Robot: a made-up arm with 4 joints.
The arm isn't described. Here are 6 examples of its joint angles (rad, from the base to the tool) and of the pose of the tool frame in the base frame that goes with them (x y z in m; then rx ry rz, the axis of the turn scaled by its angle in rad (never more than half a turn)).
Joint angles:
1: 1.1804 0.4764 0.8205 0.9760
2: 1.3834 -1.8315 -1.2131 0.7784
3: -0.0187 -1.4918 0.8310 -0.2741
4: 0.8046 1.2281 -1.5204 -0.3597
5: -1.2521 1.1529 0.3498 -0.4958
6: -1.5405 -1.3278 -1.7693 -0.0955
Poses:
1: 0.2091 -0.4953 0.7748 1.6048 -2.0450 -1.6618
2: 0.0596 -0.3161 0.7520 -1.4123 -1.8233 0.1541
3: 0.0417 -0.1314 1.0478 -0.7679 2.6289 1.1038
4: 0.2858 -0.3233 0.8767 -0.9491 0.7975 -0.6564
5: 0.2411 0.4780 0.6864 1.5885 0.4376 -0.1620
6: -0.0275 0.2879 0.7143 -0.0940 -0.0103 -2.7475
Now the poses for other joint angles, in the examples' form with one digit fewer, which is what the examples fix.
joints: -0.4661 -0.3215 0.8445 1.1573
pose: 0.221 0.133 1.102 0.334 -2.353 0.083
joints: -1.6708 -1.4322 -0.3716 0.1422
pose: -0.086 0.356 0.681 -0.587 1.606 -2.383
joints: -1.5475 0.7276 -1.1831 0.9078
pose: 0.119 0.339 0.661 -2.387 1.042 -1.199
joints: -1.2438 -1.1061 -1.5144 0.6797
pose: 0.065 0.257 0.787 -0.176 0.673 -2.011
